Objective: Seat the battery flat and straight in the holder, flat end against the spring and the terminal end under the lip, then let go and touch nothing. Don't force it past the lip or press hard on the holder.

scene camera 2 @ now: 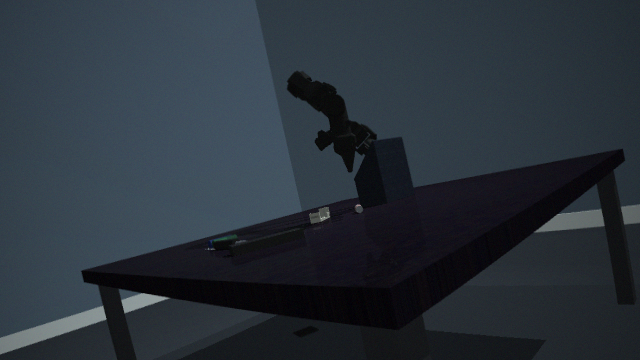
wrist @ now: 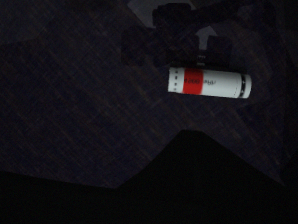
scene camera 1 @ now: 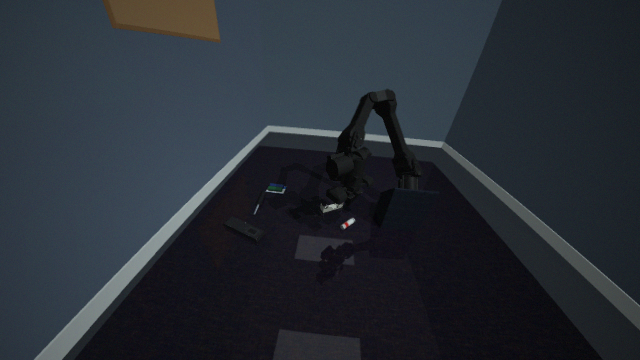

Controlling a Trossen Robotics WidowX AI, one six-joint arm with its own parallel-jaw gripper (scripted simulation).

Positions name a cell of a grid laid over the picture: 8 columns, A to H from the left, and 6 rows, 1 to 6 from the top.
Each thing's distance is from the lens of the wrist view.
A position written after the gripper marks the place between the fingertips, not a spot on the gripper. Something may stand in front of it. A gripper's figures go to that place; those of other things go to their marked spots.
gripper (wrist: F4): 0.10 m
battery (wrist: F3): 0.19 m
